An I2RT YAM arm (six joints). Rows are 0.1 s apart.
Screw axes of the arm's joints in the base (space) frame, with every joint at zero. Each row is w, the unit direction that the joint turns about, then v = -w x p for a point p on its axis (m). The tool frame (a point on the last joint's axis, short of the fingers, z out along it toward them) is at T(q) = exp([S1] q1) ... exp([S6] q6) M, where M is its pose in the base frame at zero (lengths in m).
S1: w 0 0 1 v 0 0 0
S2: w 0 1 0 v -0.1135 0 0.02
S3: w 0 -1 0 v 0.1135 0 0.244
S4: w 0 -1 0 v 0.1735 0 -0.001
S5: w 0 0 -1 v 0 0.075 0
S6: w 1 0 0 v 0 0.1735 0
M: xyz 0.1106 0 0.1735 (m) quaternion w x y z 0.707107 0 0.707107 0
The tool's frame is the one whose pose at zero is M.
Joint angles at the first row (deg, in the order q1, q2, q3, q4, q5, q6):
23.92, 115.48, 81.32, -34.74, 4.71, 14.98
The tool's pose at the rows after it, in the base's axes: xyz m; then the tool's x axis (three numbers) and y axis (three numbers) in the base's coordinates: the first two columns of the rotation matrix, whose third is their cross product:
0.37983 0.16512 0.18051 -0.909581 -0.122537 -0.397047 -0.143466 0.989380 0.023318
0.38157 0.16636 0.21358 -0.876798 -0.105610 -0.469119 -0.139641 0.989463 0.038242
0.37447 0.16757 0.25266 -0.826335 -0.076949 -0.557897 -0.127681 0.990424 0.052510
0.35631 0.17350 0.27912 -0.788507 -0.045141 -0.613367 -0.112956 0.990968 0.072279
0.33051 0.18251 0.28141 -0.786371 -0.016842 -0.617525 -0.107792 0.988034 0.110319
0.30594 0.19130 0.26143 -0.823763 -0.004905 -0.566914 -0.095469 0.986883 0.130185
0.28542 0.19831 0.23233 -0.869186 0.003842 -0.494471 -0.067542 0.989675 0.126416
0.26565 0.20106 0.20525 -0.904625 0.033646 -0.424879 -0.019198 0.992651 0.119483
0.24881 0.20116 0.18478 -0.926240 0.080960 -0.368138 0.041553 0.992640 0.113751
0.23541 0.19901 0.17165 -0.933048 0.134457 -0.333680 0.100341 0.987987 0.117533
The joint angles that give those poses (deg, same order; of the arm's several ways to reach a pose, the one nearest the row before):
23.92, 114.58, 84.18, -36.66, 4.97, 14.94
24.03, 111.79, 87.04, -37.69, 5.56, 15.18
24.73, 107.35, 88.69, -37.93, 7.20, 16.14
26.79, 102.72, 87.83, -37.93, 9.19, 18.61
29.82, 98.39, 83.02, -36.84, 9.76, 22.46
32.97, 96.12, 76.77, -36.27, 9.72, 26.79
35.79, 95.81, 70.94, -35.90, 9.80, 31.27
38.17, 95.70, 65.45, -35.38, 9.89, 36.47
40.05, 95.61, 61.12, -35.03, 9.91, 41.91
41.34, 94.98, 57.54, -34.24, 9.85, 46.72

